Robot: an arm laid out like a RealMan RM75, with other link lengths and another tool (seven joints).
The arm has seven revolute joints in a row. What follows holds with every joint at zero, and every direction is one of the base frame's. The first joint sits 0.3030 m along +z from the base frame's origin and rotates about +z. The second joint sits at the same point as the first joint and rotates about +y. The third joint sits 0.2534 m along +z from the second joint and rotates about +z. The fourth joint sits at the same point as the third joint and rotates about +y. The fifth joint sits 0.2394 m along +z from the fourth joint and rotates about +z. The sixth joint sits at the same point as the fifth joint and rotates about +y. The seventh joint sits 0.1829 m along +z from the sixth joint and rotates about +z. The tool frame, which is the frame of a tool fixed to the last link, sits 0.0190 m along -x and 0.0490 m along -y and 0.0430 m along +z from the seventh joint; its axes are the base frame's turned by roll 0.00, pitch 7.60 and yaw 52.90 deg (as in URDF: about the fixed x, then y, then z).
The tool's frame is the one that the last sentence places.
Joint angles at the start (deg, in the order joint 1, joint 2, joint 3, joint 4, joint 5, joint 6, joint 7):
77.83 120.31 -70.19 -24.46 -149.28 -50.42 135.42
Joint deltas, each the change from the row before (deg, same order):
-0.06 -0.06 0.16 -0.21 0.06 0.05 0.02
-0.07 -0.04 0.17 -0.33 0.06 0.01 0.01
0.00 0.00 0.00 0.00 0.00 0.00 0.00
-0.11 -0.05 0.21 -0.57 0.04 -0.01 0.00
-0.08 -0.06 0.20 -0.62 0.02 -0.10 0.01
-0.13 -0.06 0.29 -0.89 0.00 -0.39 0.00
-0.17 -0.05 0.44 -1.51 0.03 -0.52 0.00
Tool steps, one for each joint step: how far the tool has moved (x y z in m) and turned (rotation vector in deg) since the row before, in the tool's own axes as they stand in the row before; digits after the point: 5 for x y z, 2 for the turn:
-0.00151 0.00015 -0.00123 -0.20 -0.26 0.15
-0.00175 0.00072 -0.00151 -0.25 -0.30 0.10
0.00000 0.00000 0.00000 0.00 0.00 0.00
-0.00277 0.00132 -0.00246 -0.33 -0.47 0.04
-0.00287 0.00163 -0.00270 -0.32 -0.44 -0.01
-0.00296 0.00215 -0.00336 -0.40 -0.37 -0.04
-0.00528 0.00455 -0.00575 -0.72 -0.75 -0.15

